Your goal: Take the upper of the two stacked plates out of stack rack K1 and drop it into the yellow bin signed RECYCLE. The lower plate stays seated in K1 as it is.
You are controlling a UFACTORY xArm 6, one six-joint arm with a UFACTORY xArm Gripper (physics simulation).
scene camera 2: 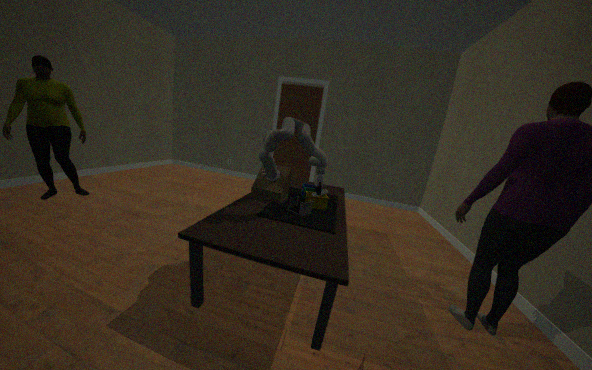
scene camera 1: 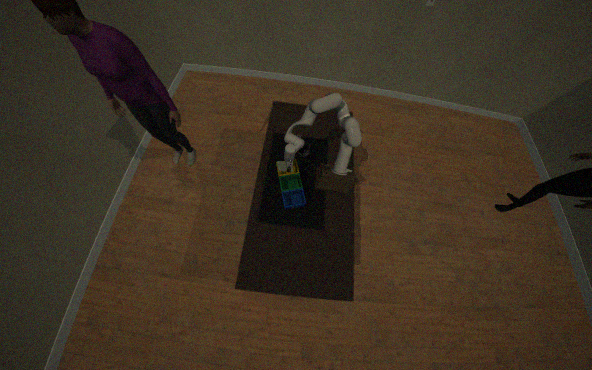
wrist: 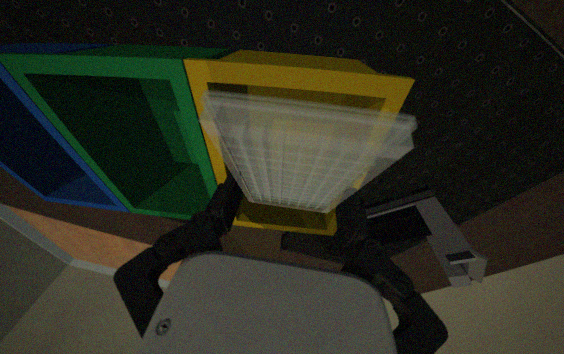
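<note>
A clear, ribbed plate [wrist: 305,155] [scene camera 1: 283,166] is between the fingers of my gripper [wrist: 291,190] [scene camera 1: 289,163] [scene camera 2: 320,188], which is shut on it. The plate is over the opening of the yellow bin [wrist: 300,70] [scene camera 2: 317,203]. In the wrist view its upper corners overlap the bin's left and right rims; the gap below it is hard to judge. The bin's RECYCLE sign is not readable. A grey, slotted fixture [wrist: 442,227] stands to the right of the bin in the wrist view; I cannot tell whether it is rack K1. The lower plate cannot be made out.
A green bin [wrist: 192,135] [scene camera 1: 291,182] adjoins the yellow bin, with a blue bin [wrist: 85,172] [scene camera 1: 294,199] beyond it. They stand on a dark mat [wrist: 480,125] [scene camera 1: 312,217] on the brown table [scene camera 1: 295,260] [scene camera 2: 260,242]. People stand on the floor away from the table.
</note>
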